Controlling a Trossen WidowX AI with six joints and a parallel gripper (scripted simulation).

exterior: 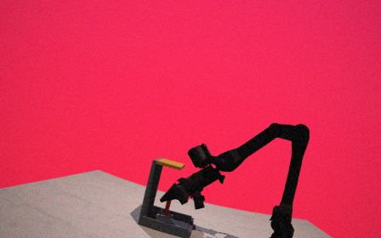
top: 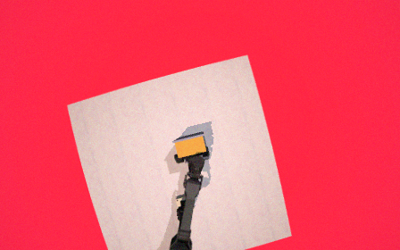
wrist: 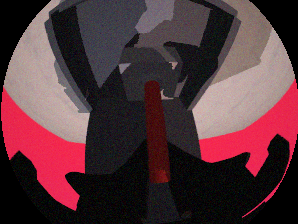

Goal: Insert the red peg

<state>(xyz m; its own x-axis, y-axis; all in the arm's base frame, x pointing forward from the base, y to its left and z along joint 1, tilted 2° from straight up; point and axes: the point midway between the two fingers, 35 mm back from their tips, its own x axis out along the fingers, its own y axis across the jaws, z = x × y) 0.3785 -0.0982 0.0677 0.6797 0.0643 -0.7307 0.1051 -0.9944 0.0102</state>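
Now: the box's back wall 40 mm ahead of my gripper tip, 10 mm to the right of it and 30 mm above it. The rest, counted from my gripper tip: orange roof: 10 mm to the right, 130 mm above; then red peg: 30 mm behind, 10 mm below.
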